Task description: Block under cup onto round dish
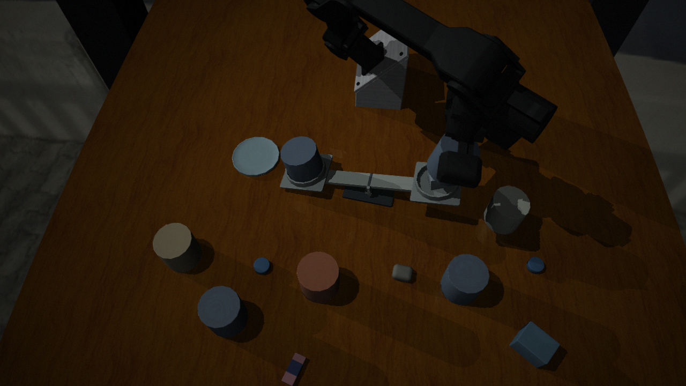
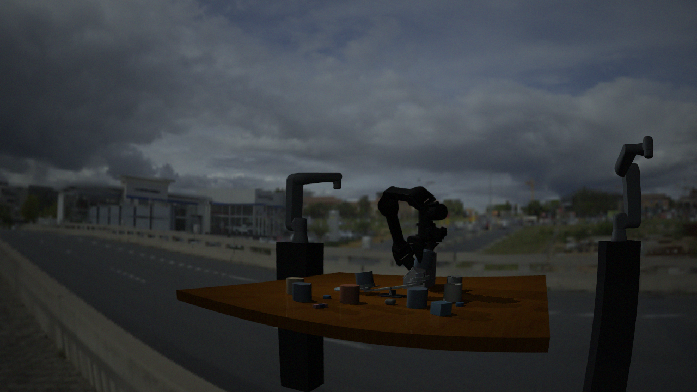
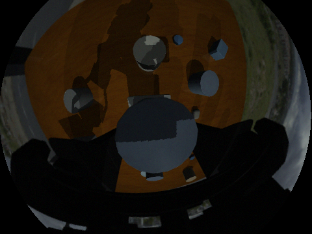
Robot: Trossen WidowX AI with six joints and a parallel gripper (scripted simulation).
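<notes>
The grey block is 60 mm below my gripper tip, 10 mm to the right of it and 10 mm behind it. Also, from my gripper tip: grey pebble (150 mm ahead, 130 mm below, 80 mm to the right); then blue box (280 mm ahead, 140 mm to the left, 120 mm below); then round dish (370 mm to the right, 140 mm below, 110 mm behind).
</notes>
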